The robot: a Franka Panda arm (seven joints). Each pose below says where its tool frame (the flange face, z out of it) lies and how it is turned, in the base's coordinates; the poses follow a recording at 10 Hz.
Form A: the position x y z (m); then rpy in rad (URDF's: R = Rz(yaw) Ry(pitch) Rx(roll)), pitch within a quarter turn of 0, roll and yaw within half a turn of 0.
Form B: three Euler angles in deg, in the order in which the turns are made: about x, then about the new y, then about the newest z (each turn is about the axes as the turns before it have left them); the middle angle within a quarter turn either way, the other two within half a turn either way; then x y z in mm. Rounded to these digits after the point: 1 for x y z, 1 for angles.
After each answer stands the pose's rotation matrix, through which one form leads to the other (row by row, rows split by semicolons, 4 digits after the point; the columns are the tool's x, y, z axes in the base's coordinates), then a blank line. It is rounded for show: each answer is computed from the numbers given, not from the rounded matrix.
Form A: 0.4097, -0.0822, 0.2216, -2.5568, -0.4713, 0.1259
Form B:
-141.3, 17.8, -21.8, 409.7, -82.2, 221.6
0.8839 0.3534 0.3063; 0.1119 -0.7958 0.5952; 0.4540 -0.4918 -0.7429

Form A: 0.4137, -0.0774, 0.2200, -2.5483, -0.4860, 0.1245
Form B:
-140.6, 18.4, -22.4, 413.7, -77.4, 220.0
0.8774 0.3621 0.3148; 0.1098 -0.7903 0.6029; 0.4671 -0.4944 -0.7331

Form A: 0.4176, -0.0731, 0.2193, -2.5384, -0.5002, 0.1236
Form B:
-139.8, 18.8, -23.1, 417.6, -73.1, 219.3
0.8708 0.3715 0.3220; 0.1082 -0.7837 0.6116; 0.4796 -0.4978 -0.7226

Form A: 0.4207, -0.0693, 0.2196, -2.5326, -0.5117, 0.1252
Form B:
-139.2, 19.1, -23.7, 420.7, -69.3, 219.6
0.8651 0.3803 0.3271; 0.1089 -0.7788 0.6177; 0.4897 -0.4988 -0.7152

